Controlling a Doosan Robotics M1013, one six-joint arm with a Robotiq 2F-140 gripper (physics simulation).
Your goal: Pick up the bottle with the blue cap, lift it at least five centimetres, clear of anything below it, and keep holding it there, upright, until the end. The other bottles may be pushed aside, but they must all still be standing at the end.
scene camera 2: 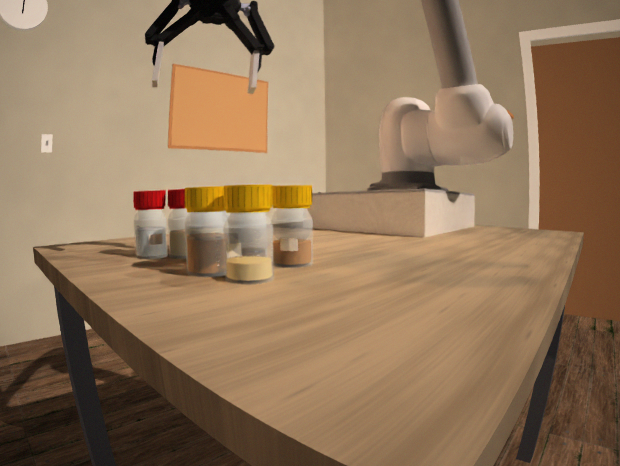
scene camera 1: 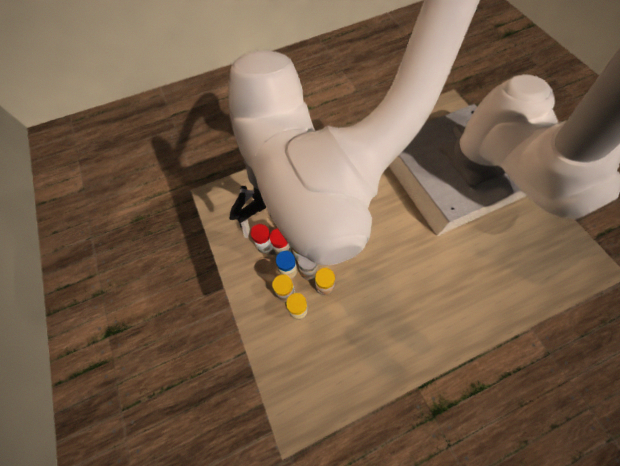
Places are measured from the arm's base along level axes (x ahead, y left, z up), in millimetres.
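Pixels of known places: gripper, fingertip midpoint: (scene camera 2: 203, 86) (scene camera 1: 277, 234); arm's base, link origin: (scene camera 1: 476, 158).
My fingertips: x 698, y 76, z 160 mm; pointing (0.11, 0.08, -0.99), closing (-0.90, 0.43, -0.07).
Note:
For each thing: its top centre in the pictures, then the offset to it from my fingertips. Level surfaces: height alone.
- bottle with the blue cap, top centre: (scene camera 1: 285, 259) dy +11, dx +1, dz -152 mm
- grey-capped bottle, top centre: (scene camera 1: 307, 260) dy +36, dx -56, dz -152 mm
- wooden table, surface height: dz -257 mm
The bottle with the blue cap (scene camera 1: 285, 263) stands upright in the cluster on the table; in scene camera 2 it is hidden behind yellow-capped bottles. Two red-capped bottles (scene camera 1: 260, 235) (scene camera 2: 149, 230) stand on one side of it, and a grey-capped bottle (scene camera 1: 307, 267) stands close beside it. Yellow-capped bottles stand nearby: one (scene camera 1: 282, 286) (scene camera 2: 205, 240), another (scene camera 1: 296, 305) (scene camera 2: 248, 240) and a third (scene camera 1: 324, 279) (scene camera 2: 292, 230). My gripper (scene camera 2: 203, 86) is wide open and empty, pointing down, well above the bottle tops. In scene camera 1 the arm hides part of it.
The arm (scene camera 1: 320, 165) covers the area behind the cluster in scene camera 1, where any further bottles are hidden. The robot's pale base block (scene camera 1: 418, 195) (scene camera 2: 370, 215) stands on the wooden table (scene camera 1: 451, 300) (scene camera 2: 400, 325). The cluster is near one table edge.

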